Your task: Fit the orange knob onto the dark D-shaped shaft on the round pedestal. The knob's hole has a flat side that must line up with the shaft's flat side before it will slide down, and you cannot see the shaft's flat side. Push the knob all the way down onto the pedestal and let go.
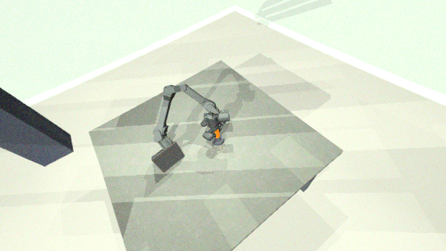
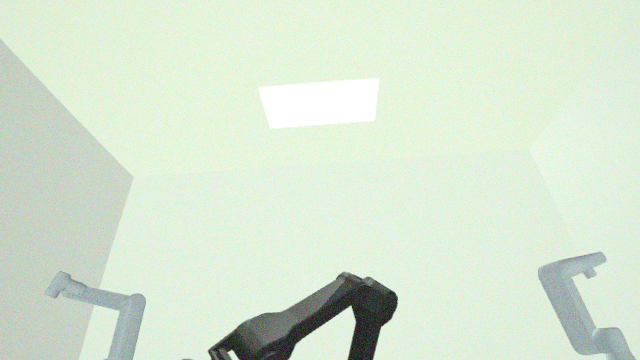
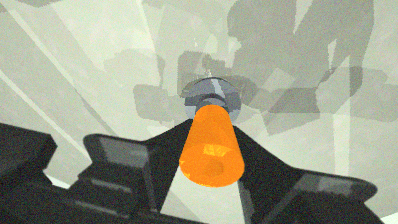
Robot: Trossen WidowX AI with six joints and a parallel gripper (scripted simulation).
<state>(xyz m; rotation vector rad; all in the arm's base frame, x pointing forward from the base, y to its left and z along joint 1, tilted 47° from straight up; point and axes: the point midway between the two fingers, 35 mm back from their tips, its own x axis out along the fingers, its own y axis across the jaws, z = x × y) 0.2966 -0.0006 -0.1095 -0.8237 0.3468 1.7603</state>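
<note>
Now: gripper tip 20 mm below the orange knob. Round my gripper tip: round pedestal 40 mm below.
</note>
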